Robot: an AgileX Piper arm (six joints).
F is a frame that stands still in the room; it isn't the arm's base.
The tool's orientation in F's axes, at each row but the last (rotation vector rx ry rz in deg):
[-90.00 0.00 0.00]
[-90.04 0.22 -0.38]
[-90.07 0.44 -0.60]
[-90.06 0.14 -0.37]
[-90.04 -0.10 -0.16]
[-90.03 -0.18 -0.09]
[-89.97 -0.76 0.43]
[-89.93 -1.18 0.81]
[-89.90 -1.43 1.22]
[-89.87 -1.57 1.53]
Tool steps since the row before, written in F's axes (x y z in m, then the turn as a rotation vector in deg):
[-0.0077 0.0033 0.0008 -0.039 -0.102 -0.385]
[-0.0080 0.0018 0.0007 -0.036 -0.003 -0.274]
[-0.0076 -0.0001 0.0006 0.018 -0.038 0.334]
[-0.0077 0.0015 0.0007 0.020 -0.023 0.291]
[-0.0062 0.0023 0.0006 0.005 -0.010 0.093]
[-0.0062 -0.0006 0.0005 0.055 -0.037 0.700]
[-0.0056 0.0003 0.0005 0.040 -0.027 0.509]
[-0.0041 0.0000 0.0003 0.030 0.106 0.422]
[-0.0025 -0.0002 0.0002 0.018 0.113 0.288]
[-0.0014 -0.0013 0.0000 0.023 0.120 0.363]
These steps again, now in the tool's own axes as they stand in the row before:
[-0.0077 -0.0008 0.0033 -0.039 0.385 -0.102]
[-0.0080 -0.0007 0.0017 -0.036 0.274 -0.003]
[-0.0076 -0.0006 -0.0002 0.019 -0.334 -0.038]
[-0.0077 -0.0007 0.0015 0.021 -0.291 -0.023]
[-0.0062 -0.0006 0.0023 0.005 -0.093 -0.010]
[-0.0062 -0.0005 -0.0006 0.057 -0.700 -0.037]
[-0.0056 -0.0005 0.0004 0.042 -0.509 -0.027]
[-0.0041 -0.0003 0.0001 0.034 -0.422 0.106]
[-0.0025 -0.0002 -0.0001 0.022 -0.288 0.113]
[-0.0014 0.0000 -0.0013 0.027 -0.363 0.120]

